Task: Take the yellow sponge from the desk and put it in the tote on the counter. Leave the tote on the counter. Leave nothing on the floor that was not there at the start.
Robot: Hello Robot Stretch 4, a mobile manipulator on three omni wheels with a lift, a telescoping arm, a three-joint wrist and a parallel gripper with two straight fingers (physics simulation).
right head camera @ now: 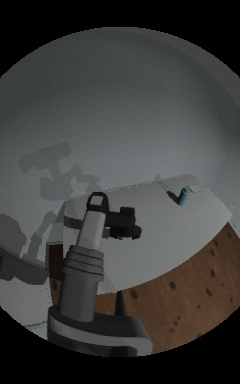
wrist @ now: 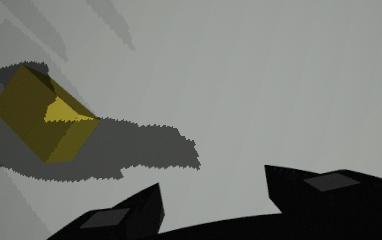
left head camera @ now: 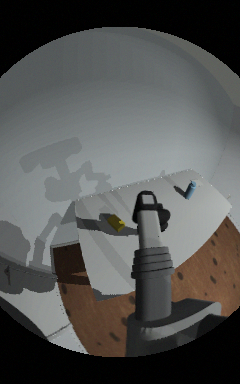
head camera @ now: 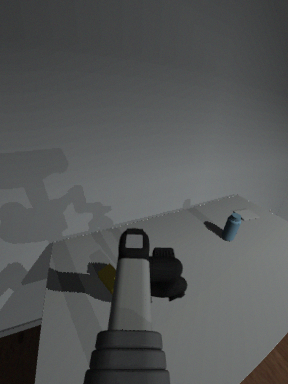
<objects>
The same spot on a light grey desk: [left head camera: 107, 254] is [head camera: 88, 344].
</objects>
